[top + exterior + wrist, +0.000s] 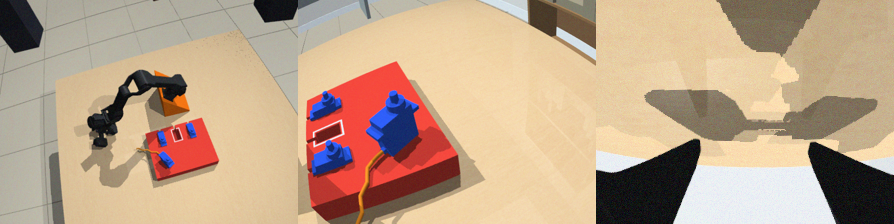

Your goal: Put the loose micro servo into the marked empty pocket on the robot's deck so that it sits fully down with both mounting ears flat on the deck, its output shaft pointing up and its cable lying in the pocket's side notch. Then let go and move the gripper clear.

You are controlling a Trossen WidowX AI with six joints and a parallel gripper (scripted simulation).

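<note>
Right now my gripper tip is 460 mm to the right of the red deck, 180 mm short of it and 10 mm below it.
</note>
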